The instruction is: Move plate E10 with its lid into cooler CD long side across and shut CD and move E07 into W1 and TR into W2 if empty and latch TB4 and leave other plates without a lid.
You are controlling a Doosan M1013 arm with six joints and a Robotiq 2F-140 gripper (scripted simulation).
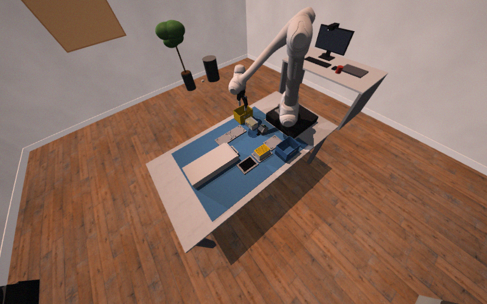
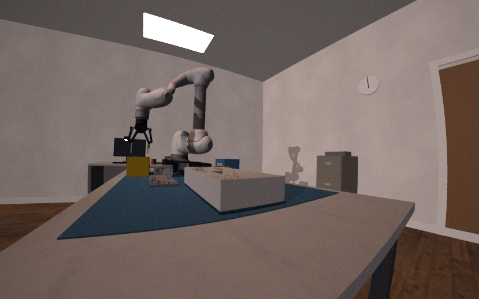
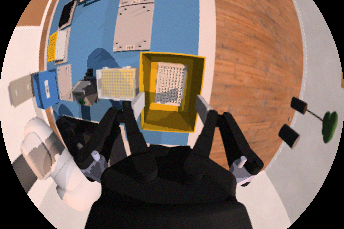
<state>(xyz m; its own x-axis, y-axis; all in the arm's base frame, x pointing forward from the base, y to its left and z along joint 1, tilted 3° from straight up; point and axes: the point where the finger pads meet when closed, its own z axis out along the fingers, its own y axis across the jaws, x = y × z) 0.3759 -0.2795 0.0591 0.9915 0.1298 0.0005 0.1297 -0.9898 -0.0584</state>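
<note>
The yellow-topped tip rack lies 11 cm ahead of my hand, 53 cm to the left of it and 11 cm below it. Also, from my hand: label N2: 26 cm ahead, 16 cm to the left, 15 cm below; then white gridded plate: 15 cm below; then yellow bin W1: 13 cm below.
</note>
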